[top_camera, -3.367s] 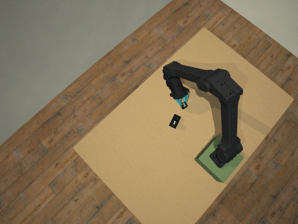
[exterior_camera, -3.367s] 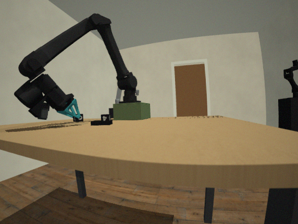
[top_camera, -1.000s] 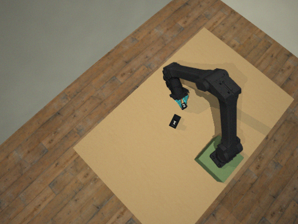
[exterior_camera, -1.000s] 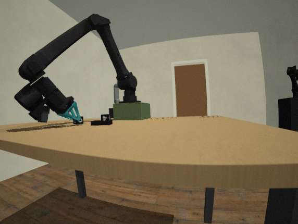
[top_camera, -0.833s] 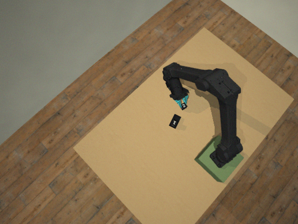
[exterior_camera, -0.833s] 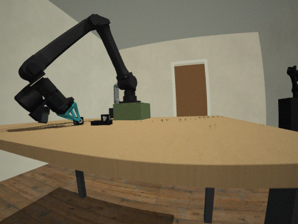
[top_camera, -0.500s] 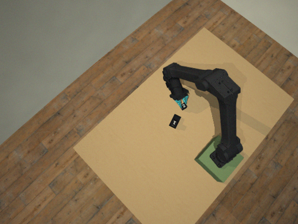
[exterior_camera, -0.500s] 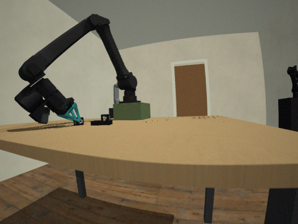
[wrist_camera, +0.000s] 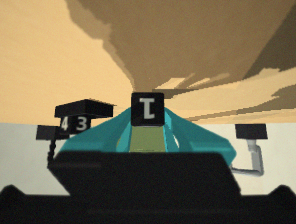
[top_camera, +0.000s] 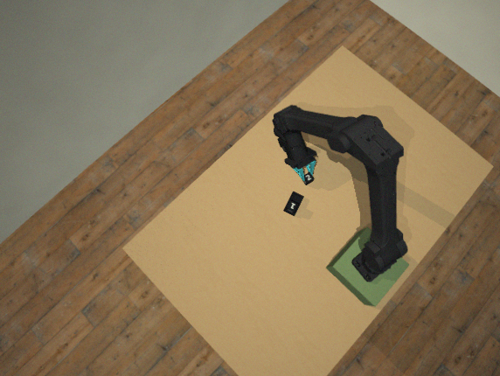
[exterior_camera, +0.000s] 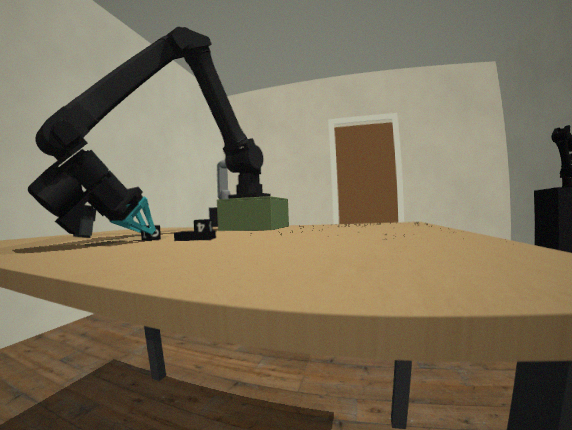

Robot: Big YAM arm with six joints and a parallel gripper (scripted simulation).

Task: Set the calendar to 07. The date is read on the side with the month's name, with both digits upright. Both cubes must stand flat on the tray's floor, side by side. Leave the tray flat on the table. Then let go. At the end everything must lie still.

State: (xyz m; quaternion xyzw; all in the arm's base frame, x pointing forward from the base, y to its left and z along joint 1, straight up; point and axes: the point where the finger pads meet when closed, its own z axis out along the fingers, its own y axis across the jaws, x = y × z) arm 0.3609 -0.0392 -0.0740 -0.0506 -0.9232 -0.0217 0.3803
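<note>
The digit cube lies 10 mm below my hand and 10 mm behind it. From my hand the other things lie so: black calendar tray 100 mm to the left, 50 mm behind, 10 mm below.
</note>
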